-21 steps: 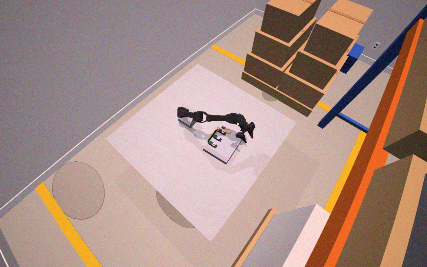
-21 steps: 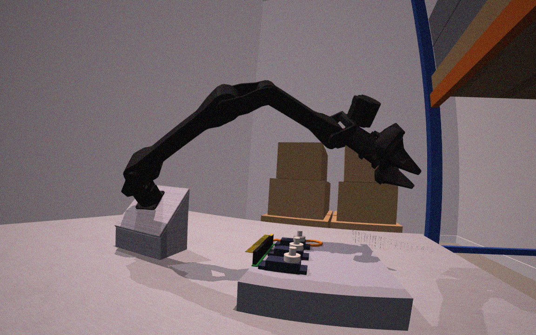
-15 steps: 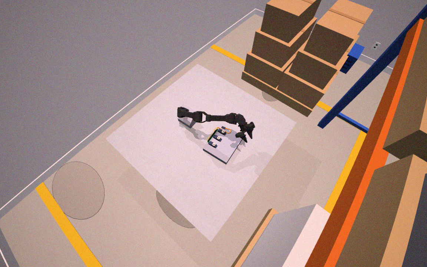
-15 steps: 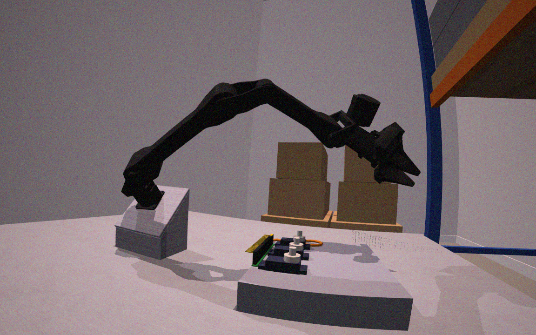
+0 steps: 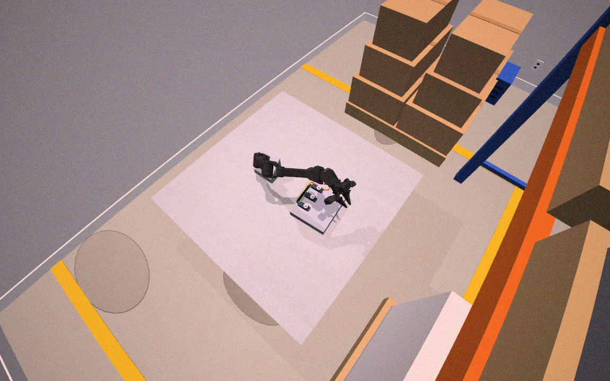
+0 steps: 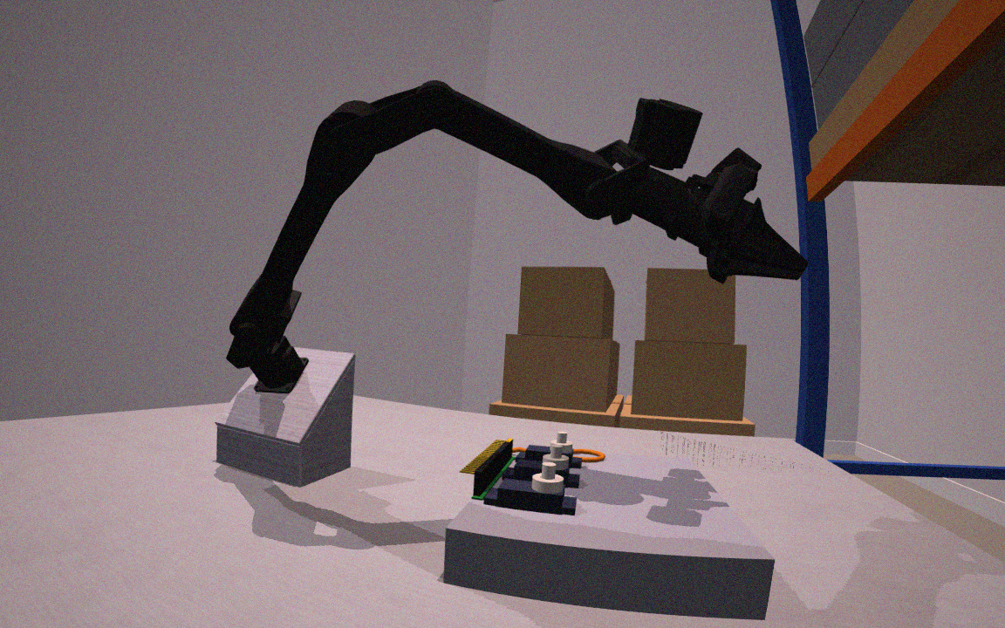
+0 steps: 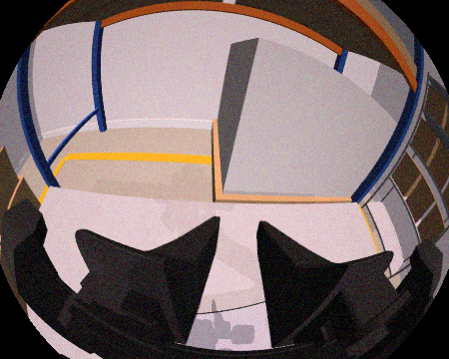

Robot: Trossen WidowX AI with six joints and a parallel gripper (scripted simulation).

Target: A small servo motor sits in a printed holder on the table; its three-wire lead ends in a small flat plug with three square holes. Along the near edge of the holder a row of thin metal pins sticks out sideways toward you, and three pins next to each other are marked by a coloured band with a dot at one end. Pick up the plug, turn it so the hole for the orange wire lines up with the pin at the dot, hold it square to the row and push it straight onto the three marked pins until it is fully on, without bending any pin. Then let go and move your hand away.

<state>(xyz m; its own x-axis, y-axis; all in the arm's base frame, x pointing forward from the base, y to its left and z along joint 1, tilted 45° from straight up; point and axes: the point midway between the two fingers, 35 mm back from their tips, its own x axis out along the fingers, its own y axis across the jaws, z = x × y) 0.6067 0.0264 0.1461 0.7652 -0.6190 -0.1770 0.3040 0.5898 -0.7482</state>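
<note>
Right now my gripper tip is 30 cm past the yellow band, 11 cm to the right of it and 20 cm above it. From my gripper tip the other things lie so: grey block (14 cm behind, 4 cm to the left, 25 cm below).
</note>
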